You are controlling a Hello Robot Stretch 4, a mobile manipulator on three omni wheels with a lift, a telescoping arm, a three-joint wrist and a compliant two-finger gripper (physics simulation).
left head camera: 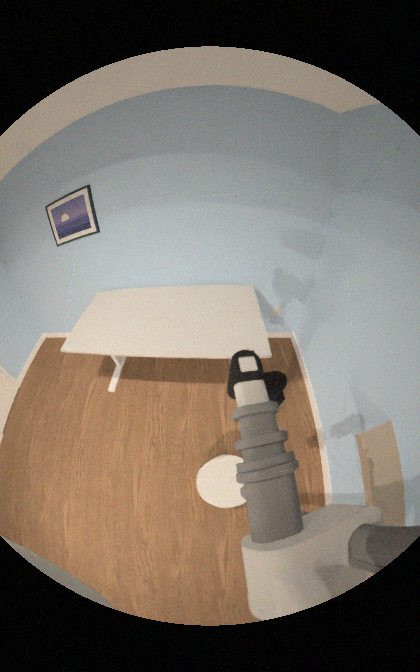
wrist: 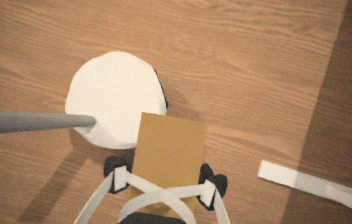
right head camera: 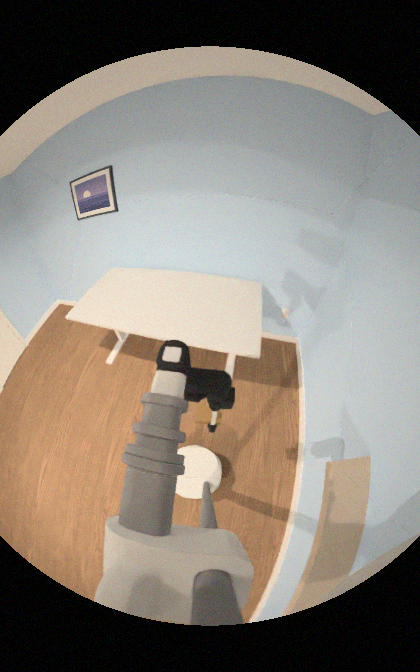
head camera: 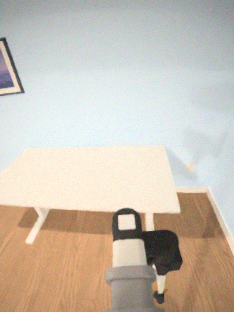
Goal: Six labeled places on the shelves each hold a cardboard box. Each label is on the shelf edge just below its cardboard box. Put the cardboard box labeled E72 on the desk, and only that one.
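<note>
A brown cardboard box [wrist: 170,145] [right head camera: 202,416] is held between the two fingers of my gripper [wrist: 166,170] [right head camera: 212,425] [head camera: 159,296]. The gripper is shut on it, above the floor. No label shows on the box. The desk [head camera: 90,175] [left head camera: 170,320] [right head camera: 185,305] has a white top and white legs and stands against the blue wall ahead. The gripper hangs in front of the desk's near edge, toward its right end. In the left head view the arm hides the fingers. The shelves with labels do not show in these views.
My white round base [left head camera: 217,481] [right head camera: 202,470] [wrist: 115,95] is below the arm. A desk foot [wrist: 305,181] shows right of the box in the wrist view. A tan wall shelf [left head camera: 382,465] [right head camera: 345,500] is on the right wall. A framed picture [left head camera: 72,215] hangs on the wall ahead.
</note>
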